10 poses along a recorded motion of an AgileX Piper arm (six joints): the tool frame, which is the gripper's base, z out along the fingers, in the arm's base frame.
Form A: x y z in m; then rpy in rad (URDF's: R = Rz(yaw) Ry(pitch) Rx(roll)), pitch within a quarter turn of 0, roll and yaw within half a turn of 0.
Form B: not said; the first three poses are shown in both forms.
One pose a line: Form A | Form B
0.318, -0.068, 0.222, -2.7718, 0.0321, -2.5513 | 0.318, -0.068, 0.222, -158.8, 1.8, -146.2
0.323, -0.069, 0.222, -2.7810, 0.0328, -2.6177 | 0.323, -0.069, 0.222, -159.3, 1.9, -150.0
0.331, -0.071, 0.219, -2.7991, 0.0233, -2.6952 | 0.331, -0.071, 0.219, -160.4, 1.3, -154.4
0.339, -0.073, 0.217, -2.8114, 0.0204, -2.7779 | 0.339, -0.073, 0.217, -161.1, 1.2, -159.2
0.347, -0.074, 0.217, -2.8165, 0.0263, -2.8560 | 0.347, -0.074, 0.217, -161.4, 1.5, -163.6
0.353, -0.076, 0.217, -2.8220, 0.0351, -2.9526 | 0.353, -0.076, 0.217, -161.7, 2.0, -169.2
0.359, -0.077, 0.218, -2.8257, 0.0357, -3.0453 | 0.359, -0.077, 0.218, -161.9, 2.0, -174.5
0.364, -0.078, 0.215, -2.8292, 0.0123, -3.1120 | 0.364, -0.078, 0.215, -162.1, 0.7, -178.3
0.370, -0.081, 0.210, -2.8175, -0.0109, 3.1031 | 0.370, -0.081, 0.210, -161.4, -0.6, 177.8
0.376, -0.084, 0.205, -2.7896, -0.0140, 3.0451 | 0.376, -0.084, 0.205, -159.8, -0.8, 174.5
